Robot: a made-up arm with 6 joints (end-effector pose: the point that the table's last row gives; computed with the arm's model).
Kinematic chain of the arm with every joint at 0, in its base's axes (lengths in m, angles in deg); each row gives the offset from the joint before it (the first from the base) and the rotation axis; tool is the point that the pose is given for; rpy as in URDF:
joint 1: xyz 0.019 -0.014 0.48 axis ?
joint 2: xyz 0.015 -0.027 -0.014 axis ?
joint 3: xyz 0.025 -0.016 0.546 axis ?
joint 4: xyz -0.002 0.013 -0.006 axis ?
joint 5: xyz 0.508 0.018 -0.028 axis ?
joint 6: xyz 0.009 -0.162 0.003 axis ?
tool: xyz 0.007 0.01 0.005 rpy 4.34 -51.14 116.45
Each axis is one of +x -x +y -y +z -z.
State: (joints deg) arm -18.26 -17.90 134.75 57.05 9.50 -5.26
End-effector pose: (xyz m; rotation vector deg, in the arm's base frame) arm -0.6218 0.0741 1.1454 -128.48 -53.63 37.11
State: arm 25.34 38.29 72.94 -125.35 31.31 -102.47
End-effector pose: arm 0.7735 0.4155 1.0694 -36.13 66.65 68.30
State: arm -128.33 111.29 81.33 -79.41 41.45 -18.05
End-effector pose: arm -0.5668 -0.6810 -0.1332 -83.77 -101.27 -23.39
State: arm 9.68 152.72 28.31 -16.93 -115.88 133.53
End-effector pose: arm -0.0589 -0.1891 -0.3880 -78.28 -15.91 -1.58
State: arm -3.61 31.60 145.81 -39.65 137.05 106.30
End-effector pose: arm 0.2237 -0.1593 1.4169 -33.41 -151.13 -53.65
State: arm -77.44 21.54 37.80 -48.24 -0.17 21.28
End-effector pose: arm 0.0891 -0.7911 0.9946 4.11 -71.46 52.11
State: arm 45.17 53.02 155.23 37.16 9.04 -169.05
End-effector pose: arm 0.3433 0.0728 1.2703 -41.54 21.38 -30.13
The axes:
joint 1: +z
joint 2: +y
joint 3: -y
joint 4: -x
joint 5: -y
joint 6: -x

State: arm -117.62 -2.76 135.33 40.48 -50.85 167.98
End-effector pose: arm 0.0542 0.4287 1.3102 32.87 54.70 -133.12
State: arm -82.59 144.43 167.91 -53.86 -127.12 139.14
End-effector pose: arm 0.0375 -0.8393 0.0678 47.62 71.29 124.43
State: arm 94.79 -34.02 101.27 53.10 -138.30 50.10
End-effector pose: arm 0.2152 -0.6753 1.2237 65.84 31.47 157.20
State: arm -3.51 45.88 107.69 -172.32 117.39 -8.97
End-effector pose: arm 0.6855 0.0514 1.2574 -31.62 156.97 69.52
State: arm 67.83 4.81 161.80 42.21 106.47 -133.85
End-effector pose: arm 0.0094 -0.4463 1.1214 100.17 -25.16 -50.87
